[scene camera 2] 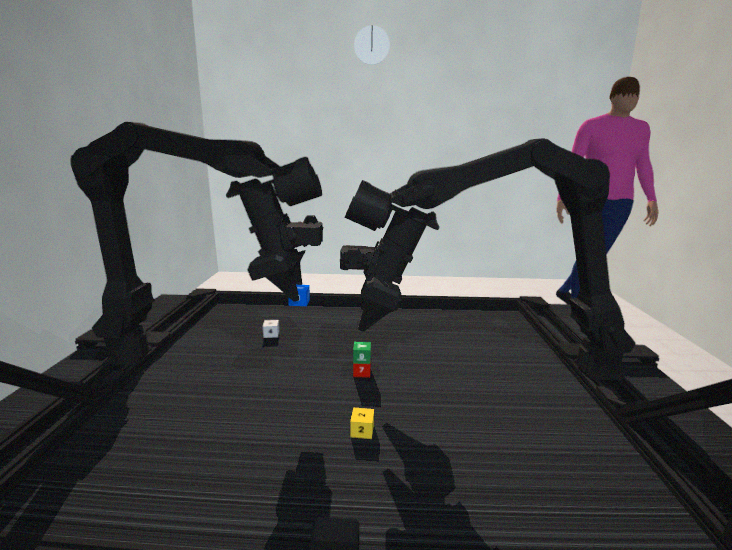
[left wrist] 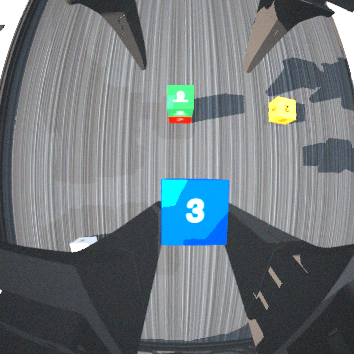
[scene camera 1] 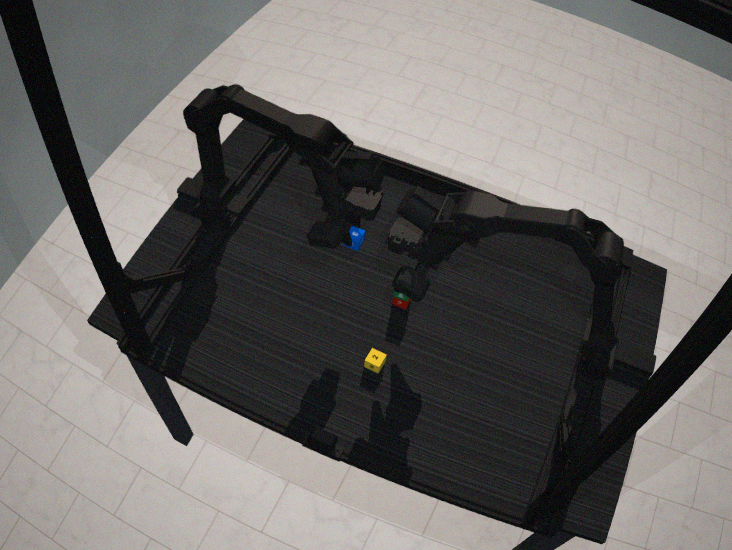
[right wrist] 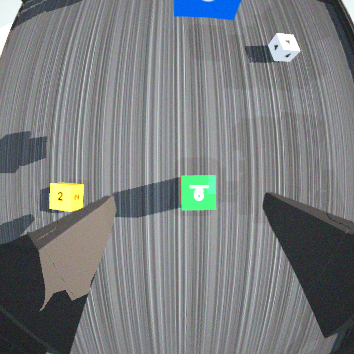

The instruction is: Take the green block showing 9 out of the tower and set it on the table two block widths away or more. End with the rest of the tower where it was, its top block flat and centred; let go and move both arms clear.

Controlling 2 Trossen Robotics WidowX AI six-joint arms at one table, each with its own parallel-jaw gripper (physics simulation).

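Seen in the pictures: left gripper, fingertip midpoint: [scene camera 2: 298, 297] [left wrist: 191, 208] [scene camera 1: 353, 239]; right gripper, fingertip midpoint: [scene camera 2: 362, 319] [left wrist: 195, 66] [right wrist: 191, 201]; left arm's base, link origin: [scene camera 2: 128, 355] [scene camera 1: 215, 224]; right arm's base, link origin: [scene camera 2: 597, 370] [scene camera 1: 591, 370].
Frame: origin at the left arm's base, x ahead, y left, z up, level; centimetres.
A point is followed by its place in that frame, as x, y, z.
The green block [scene camera 1: 401, 295] @[46.7, -1.3, 2.5] [scene camera 2: 362, 353] @[46.7, -1.3, 3.1] [left wrist: 180, 100] @[46.0, 0.2, 3.8] [right wrist: 198, 192] @[46.6, 0.3, 3.9] sits on the red 7 block [scene camera 1: 400, 303] @[46.8, -1.3, -0.4] [scene camera 2: 362, 370] @[46.7, -1.3, -0.5] [left wrist: 180, 120] @[45.0, 0.1, -0.9], with its top bare. My left gripper [scene camera 2: 297, 293] @[35.1, -0.4, 13.6] [left wrist: 191, 208] @[35.1, -0.4, 13.6] is shut on the blue 3 block [scene camera 1: 356, 237] @[35.9, -1.1, 15.5] [scene camera 2: 301, 294] @[35.9, -2.0, 14.8] [right wrist: 206, 9] @[36.8, -0.3, 13.1] and holds it in the air, to the left of and behind the tower in scene camera 2. My right gripper [scene camera 2: 362, 327] @[46.6, -1.0, 9.9] [left wrist: 195, 66] @[46.6, -1.0, 9.9] [right wrist: 191, 201] @[46.6, -1.0, 9.9] is open and empty above the green block. In the right wrist view its fingertips stand on either side of that block, well apart from it.
A yellow 2 block [scene camera 1: 375, 360] @[47.7, -16.8, 0.9] [scene camera 2: 362, 422] @[47.5, -17.7, 0.9] [left wrist: 282, 110] @[46.9, -15.3, 1.0] [right wrist: 66, 197] @[47.5, -15.1, 1.0] lies in front of the tower. A white block [scene camera 2: 270, 328] @[25.1, 13.7, 0.4] [left wrist: 83, 244] @[26.2, 14.5, 1.0] [right wrist: 284, 47] @[26.2, 14.2, 1.0] lies at the back left of the table in scene camera 2. Both wrists are close together over the table. A person stands behind the right arm.
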